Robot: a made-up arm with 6 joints.
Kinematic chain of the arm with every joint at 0, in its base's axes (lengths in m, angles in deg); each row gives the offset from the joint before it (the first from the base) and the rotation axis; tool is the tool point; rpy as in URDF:
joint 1: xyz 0 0 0.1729 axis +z
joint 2: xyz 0 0 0 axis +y
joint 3: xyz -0.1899 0 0.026 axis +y
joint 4: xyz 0.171 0 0.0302 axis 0.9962 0 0.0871
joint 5: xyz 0 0 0 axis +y
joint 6: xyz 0.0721 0 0.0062 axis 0.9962 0 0.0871
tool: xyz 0 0 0 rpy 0 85 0
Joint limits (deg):
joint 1: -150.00..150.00
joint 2: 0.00..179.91
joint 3: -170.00..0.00
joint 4: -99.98..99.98
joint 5: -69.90..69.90
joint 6: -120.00..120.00
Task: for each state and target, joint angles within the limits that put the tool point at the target. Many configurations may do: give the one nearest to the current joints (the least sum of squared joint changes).
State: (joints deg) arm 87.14 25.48 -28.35 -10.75 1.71 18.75
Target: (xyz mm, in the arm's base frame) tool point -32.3 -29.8 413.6
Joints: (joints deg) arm 60.21 5.92 -44.75 -27.18 -23.66 18.75
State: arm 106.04 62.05 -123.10 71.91 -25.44 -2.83
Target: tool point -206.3 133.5 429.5
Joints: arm 150.00 85.00 -90.97 72.89 -10.46 -2.83
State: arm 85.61 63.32 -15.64 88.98 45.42 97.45
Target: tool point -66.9 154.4 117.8
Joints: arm 98.64 111.86 -29.65 92.57 36.36 97.45
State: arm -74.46 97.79 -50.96 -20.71 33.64 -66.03
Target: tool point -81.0 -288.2 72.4
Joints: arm -103.76 141.03 -81.83 -24.32 19.73 -66.03
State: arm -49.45 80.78 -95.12 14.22 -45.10 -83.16
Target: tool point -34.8 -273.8 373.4
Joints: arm -93.04 95.21 -78.05 23.20 -45.24 -83.16
